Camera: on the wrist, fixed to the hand. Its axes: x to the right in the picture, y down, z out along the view.
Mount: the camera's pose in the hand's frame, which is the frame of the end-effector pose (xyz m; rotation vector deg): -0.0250 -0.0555 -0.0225 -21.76 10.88 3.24
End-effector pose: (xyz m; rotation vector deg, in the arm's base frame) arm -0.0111 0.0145 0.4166 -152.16 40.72 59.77
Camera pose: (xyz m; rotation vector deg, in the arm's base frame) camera 0.0141 0.0636 0.4507 156.07 -34.33 -52.12
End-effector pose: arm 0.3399 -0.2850 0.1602 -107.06 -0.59 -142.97
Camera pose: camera 0.3241 -0.2296 0.1304 87.93 -28.40 143.90
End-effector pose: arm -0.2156 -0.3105 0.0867 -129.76 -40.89 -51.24
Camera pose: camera -0.2772 -0.2947 0.0999 -141.14 -24.00 -73.68
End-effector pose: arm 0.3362 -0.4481 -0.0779 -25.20 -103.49 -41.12
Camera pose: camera 0.3269 -0.5034 -0.1106 -37.06 -84.53 -59.16
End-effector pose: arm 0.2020 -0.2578 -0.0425 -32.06 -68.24 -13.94
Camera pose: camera 0.1853 -0.3191 -0.0557 -50.42 -54.25 -26.90
